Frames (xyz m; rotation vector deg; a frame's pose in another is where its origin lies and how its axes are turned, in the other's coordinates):
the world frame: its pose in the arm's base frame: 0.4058 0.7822 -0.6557 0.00 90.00 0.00
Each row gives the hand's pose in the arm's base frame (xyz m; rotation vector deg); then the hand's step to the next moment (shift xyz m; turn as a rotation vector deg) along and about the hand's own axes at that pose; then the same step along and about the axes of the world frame.
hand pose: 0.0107 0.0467 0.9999 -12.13 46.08 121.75
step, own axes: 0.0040 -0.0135 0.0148 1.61 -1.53 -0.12
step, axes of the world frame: -0.0035 0.0177 0.0095 1.48 1.66 0.12
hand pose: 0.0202 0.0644 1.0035 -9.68 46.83 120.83
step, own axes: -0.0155 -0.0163 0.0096 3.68 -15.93 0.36
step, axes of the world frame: -0.0055 0.0025 0.0237 9.01 9.51 9.79
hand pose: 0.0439 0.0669 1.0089 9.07 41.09 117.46
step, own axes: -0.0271 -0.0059 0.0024 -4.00 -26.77 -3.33
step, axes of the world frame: -0.0032 -0.0186 0.0205 16.71 6.04 20.68
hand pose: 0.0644 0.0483 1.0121 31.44 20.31 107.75
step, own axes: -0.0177 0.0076 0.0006 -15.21 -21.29 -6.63
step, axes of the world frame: -0.0006 -0.0193 -0.0004 19.13 -6.34 17.96
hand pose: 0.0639 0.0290 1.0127 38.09 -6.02 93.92
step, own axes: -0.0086 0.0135 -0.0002 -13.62 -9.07 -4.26
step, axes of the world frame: 0.0002 -0.0101 -0.0124 12.72 -8.36 7.36
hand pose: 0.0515 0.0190 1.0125 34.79 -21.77 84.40
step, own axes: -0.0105 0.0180 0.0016 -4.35 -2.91 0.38
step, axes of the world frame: 0.0022 -0.0096 -0.0184 2.68 -3.70 2.58
